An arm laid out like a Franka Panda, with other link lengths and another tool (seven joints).
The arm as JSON. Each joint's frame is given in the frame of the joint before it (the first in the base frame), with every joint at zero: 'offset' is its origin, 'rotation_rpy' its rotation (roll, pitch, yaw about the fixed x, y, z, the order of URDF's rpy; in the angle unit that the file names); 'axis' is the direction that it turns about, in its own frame. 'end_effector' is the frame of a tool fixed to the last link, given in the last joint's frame.
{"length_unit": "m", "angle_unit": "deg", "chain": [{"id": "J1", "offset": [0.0, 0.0, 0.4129], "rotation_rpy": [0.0, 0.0, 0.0], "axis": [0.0, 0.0, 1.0]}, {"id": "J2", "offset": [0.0, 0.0, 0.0], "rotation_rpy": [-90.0, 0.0, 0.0], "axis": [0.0, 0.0, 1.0]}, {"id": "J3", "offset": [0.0, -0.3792, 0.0], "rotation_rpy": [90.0, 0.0, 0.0], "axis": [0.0, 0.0, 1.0]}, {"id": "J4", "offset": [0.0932, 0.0, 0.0], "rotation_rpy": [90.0, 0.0, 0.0], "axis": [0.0, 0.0, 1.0]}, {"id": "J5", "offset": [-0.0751, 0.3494, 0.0], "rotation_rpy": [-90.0, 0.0, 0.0], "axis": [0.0, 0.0, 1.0]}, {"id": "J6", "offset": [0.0, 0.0, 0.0], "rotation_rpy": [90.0, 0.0, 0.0], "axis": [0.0, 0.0, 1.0]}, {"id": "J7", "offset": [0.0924, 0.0, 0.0], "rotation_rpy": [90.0, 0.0, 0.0], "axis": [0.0, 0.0, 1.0]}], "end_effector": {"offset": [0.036, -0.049, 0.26], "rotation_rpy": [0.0, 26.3, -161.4]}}
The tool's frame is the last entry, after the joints.
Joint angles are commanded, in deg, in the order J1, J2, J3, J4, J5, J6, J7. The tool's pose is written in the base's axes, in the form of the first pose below.
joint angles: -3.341, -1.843, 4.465, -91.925, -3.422, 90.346, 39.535
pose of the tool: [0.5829 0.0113 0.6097], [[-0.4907 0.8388 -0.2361], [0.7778 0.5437 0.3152], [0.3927 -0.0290 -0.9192]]
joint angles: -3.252, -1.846, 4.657, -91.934, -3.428, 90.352, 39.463
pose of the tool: [0.5828 0.0142 0.6097], [[-0.4954 0.8354 -0.2381], [0.7749 0.5489 0.3135], [0.3926 -0.0292 -0.9192]]
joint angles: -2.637, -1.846, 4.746, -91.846, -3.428, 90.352, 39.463
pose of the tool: [0.5829 0.0214 0.6104], [[-0.5055 0.8286 -0.2405], [0.7687 0.5591 0.3106], [0.3918 -0.0279 -0.9196]]
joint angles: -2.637, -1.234, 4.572, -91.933, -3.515, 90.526, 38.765
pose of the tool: [0.5853 0.0199 0.6039], [[-0.5088 0.8231 -0.2525], [0.7644 0.5668 0.3074], [0.3961 -0.0366 -0.9175]]
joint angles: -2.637, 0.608, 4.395, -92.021, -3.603, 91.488, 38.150
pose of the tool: [0.5952 0.0183 0.5866], [[-0.5084 0.8173 -0.2712], [0.7597 0.5740 0.3057], [0.4055 -0.0506 -0.9127]]
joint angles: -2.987, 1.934, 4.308, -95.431, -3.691, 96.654, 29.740
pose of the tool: [0.6063 0.0227 0.5556], [[-0.6118 0.7259 -0.3142], [0.6773 0.6859 0.2660], [0.4086 -0.0501 -0.9113]]
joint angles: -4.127, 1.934, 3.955, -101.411, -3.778, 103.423, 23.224
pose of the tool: [0.6081 0.0142 0.5199], [[-0.6761 0.6577 -0.3322], [0.6158 0.7519 0.2354], [0.4046 -0.0454 -0.9134]]
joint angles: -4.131, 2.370, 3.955, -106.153, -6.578, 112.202, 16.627
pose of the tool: [0.6204 0.0128 0.4950], [[-0.7767 0.5481 -0.3104], [0.5305 0.8349 0.1468], [0.3396 -0.0506 -0.9392]]
